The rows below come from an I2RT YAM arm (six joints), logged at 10 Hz.
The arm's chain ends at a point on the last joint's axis. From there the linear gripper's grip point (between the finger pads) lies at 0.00 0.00 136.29 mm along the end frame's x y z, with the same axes.
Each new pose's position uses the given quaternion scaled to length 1; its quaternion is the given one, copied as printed.
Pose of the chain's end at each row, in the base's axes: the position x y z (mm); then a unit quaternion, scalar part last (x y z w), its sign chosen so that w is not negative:
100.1 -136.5 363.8 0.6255 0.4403 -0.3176 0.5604
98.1 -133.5 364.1 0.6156 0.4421 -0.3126 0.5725
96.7 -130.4 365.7 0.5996 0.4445 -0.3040 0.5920
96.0 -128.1 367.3 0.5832 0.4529 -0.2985 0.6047
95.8 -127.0 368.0 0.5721 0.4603 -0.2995 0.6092
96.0 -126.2 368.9 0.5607 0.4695 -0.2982 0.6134
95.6 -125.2 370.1 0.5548 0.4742 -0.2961 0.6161
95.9 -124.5 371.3 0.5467 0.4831 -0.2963 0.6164
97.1 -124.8 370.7 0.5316 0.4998 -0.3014 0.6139
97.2 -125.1 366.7 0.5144 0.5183 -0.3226 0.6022
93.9 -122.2 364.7 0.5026 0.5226 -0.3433 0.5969
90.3 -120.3 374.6 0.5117 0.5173 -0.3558 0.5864
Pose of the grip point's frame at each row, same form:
113.2 -270.2 340.6 0.6255 0.4403 -0.3176 0.5604
114.6 -267.3 343.8 0.6156 0.4421 -0.3126 0.5725
118.7 -264.0 350.1 0.5996 0.4445 -0.3040 0.5920
123.2 -261.1 355.0 0.5832 0.4529 -0.2985 0.6047
125.5 -259.6 357.3 0.5721 0.4603 -0.2995 0.6092
128.9 -258.1 359.4 0.5607 0.4695 -0.2982 0.6134
130.5 -256.7 361.2 0.5548 0.4742 -0.2961 0.6161
132.9 -255.4 362.5 0.5467 0.4831 -0.2963 0.6164
137.1 -254.8 361.9 0.5316 0.4998 -0.3014 0.6139
137.0 -255.1 357.6 0.5144 0.5183 -0.3226 0.6022
131.9 -252.9 357.7 0.5026 0.5226 -0.3433 0.5969
123.4 -252.3 366.6 0.5117 0.5173 -0.3558 0.5864

